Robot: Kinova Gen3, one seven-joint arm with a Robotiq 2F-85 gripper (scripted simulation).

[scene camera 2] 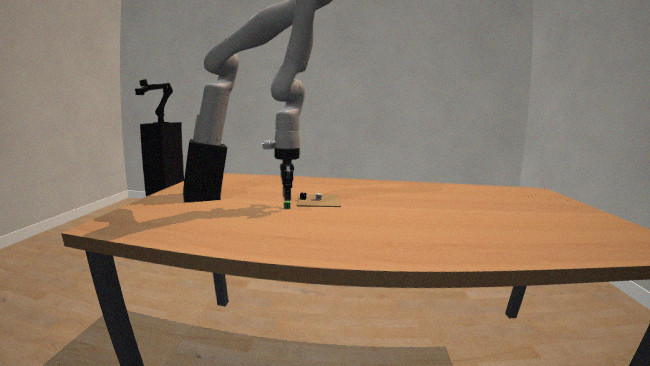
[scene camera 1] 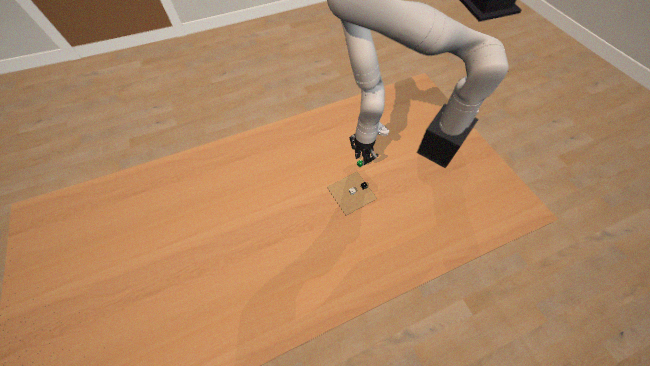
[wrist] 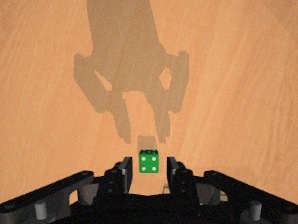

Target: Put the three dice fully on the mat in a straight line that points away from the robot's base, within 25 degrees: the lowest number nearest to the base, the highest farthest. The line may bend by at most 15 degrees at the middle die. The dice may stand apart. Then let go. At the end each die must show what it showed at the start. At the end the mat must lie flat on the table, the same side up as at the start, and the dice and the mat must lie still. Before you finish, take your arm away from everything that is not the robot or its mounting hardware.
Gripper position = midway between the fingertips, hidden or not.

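Note:
I can see my gripper (wrist: 149, 166), and there's a tan square mat (scene camera 1: 348, 203) too.

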